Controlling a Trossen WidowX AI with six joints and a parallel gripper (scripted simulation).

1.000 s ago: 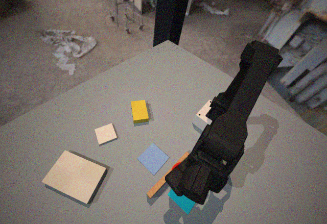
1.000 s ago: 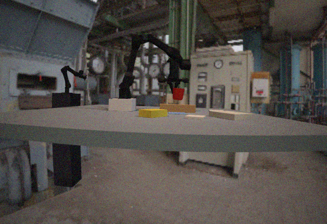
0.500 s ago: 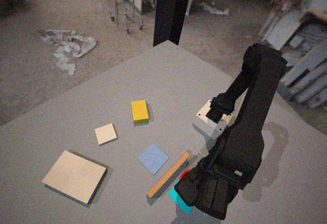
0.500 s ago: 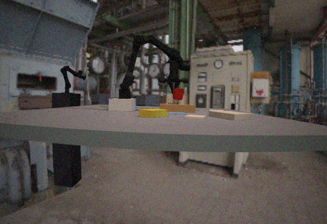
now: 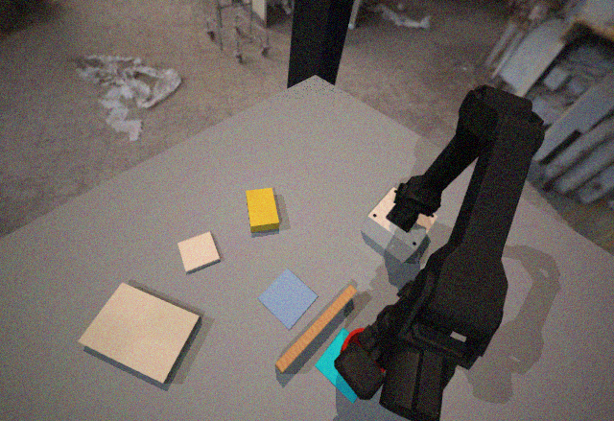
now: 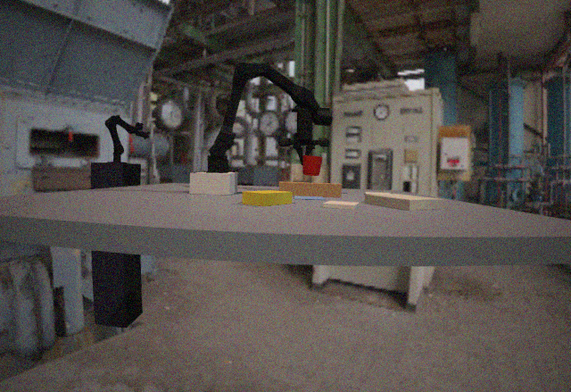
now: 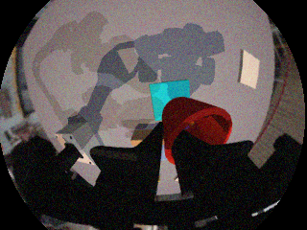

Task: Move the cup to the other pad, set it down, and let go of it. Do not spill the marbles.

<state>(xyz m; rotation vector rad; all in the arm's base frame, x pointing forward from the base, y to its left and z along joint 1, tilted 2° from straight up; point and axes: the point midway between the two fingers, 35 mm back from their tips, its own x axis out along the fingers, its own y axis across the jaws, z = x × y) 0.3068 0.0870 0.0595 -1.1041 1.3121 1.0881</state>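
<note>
The teal pad lies 30 mm ahead of my gripper tip and 120 mm below it. Round my gripper tip: light blue pad (10 mm ahead, 180 mm to the right, 120 mm below); then red cup (30 mm ahead, 10 mm to the right); then orange bar (20 mm ahead, 90 mm to the right, 90 mm below).
</note>
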